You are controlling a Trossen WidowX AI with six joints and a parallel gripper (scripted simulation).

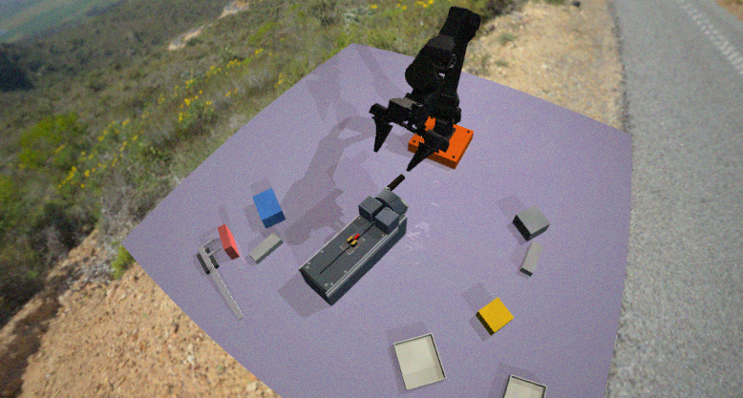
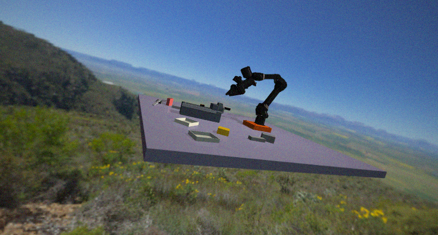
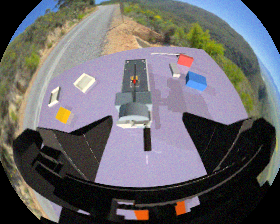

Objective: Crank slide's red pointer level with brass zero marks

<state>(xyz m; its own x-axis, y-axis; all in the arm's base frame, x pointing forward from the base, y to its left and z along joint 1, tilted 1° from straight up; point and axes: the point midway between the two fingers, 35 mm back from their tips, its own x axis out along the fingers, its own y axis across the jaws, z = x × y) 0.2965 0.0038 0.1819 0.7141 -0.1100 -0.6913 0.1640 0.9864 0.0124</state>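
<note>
Right now my gripper tip is 2 cm past the dark crank handle and 9 cm above it. From my gripper tip the other things lie so: red pointer (15 cm ahead, 11 cm below); blue block (17 cm ahead, 28 cm to the right, 17 cm below); grey cube (14 cm behind, 35 cm to the left, 17 cm below).
</note>
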